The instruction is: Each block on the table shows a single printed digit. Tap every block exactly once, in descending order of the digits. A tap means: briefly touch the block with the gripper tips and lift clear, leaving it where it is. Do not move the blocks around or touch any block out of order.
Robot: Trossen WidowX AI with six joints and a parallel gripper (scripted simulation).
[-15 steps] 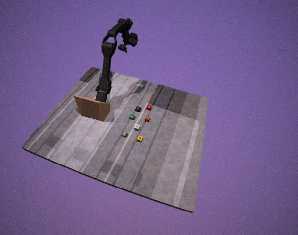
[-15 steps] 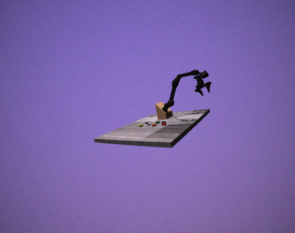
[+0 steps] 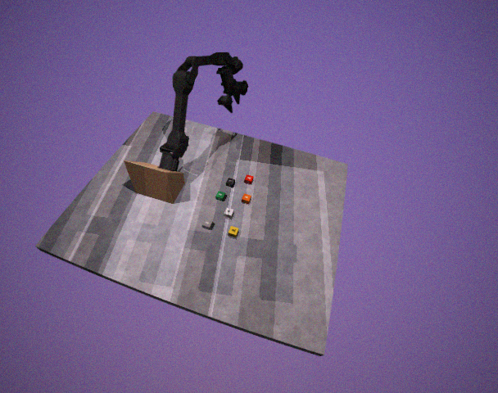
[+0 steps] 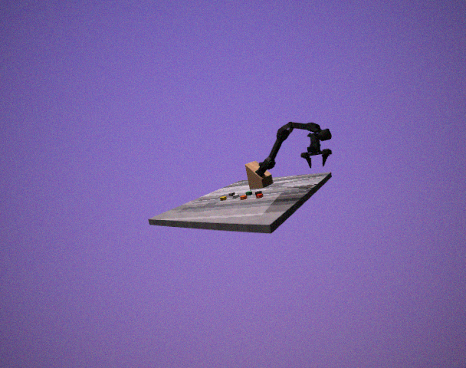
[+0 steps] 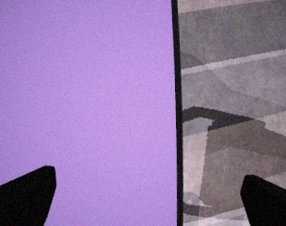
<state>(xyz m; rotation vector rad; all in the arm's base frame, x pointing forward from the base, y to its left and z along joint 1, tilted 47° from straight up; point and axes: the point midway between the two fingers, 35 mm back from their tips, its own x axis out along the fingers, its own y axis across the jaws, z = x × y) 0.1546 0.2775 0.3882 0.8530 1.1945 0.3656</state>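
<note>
Right now my gripper tip is 630 mm to the left of the yellow block, 150 mm short of it and 110 mm above it. Round my gripper tip: red block: 350 mm to the right, 150 mm ahead, 110 mm below; then green block: 470 mm to the right, 110 mm below, 60 mm ahead; then black block: 390 mm to the right, 110 mm below, 80 mm ahead.
</note>
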